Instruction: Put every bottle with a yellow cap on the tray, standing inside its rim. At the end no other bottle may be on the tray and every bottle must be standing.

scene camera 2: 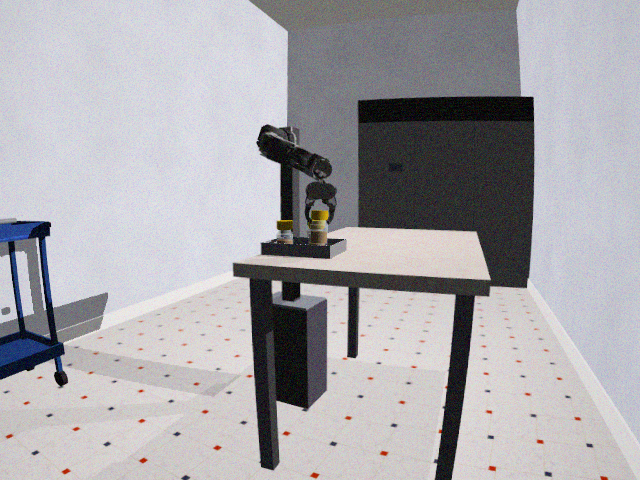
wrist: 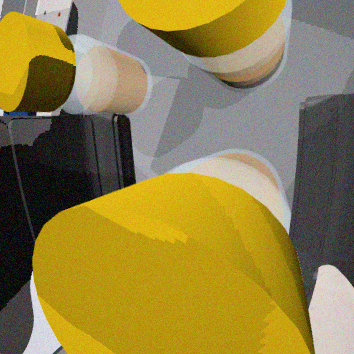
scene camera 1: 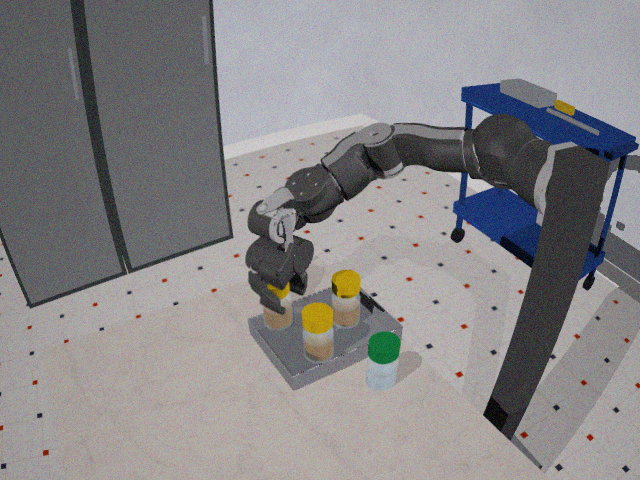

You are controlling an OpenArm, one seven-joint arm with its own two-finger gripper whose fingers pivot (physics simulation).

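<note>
My gripper [scene camera 1: 290,300] [scene camera 2: 319,221] [wrist: 206,198] is shut on a yellow-capped bottle [scene camera 1: 276,321] [scene camera 2: 318,235] [wrist: 170,270]. The bottle is upright inside the tray's rim, at or just above the tray's floor; contact is hard to tell. The grey tray [scene camera 1: 336,367] [scene camera 2: 297,249] lies on the table. A second yellow-capped bottle [scene camera 1: 317,335] [wrist: 205,20] stands in its front part. A third yellow-capped bottle [scene camera 1: 345,305] [scene camera 2: 284,232] [wrist: 110,80] stands at its back right. A green-capped bottle [scene camera 1: 383,361] stands on the table outside the tray's front-right wall.
The pale table top [scene camera 1: 170,403] [scene camera 2: 413,253] extends around the tray. The arm's dark post [scene camera 1: 553,289] rises at the right in the first scene view. A blue cart [scene camera 1: 589,126] [scene camera 2: 25,232] and grey cabinets [scene camera 1: 160,129] stand away from the table.
</note>
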